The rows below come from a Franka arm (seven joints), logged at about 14 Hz.
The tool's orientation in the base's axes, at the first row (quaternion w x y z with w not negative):
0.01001 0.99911 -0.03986 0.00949
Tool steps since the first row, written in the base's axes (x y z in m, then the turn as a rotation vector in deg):
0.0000 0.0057 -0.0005 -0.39 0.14 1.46
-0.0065 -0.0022 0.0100 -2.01 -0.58 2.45
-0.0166 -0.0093 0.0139 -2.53 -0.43 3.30
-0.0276 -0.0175 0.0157 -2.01 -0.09 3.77
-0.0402 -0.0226 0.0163 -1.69 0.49 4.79
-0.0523 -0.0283 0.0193 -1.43 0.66 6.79
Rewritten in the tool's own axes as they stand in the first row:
-0.0005 -0.0057 0.0004 -0.37 -0.08 -1.47
-0.0061 0.0029 -0.0101 -1.91 0.79 -2.47
-0.0155 0.0109 -0.0140 -2.42 0.69 -3.34
-0.0258 0.0199 -0.0158 -1.92 0.32 -3.80
-0.0379 0.0260 -0.0166 -1.63 -0.26 -4.83
-0.0495 0.0328 -0.0197 -1.34 -0.41 -6.83

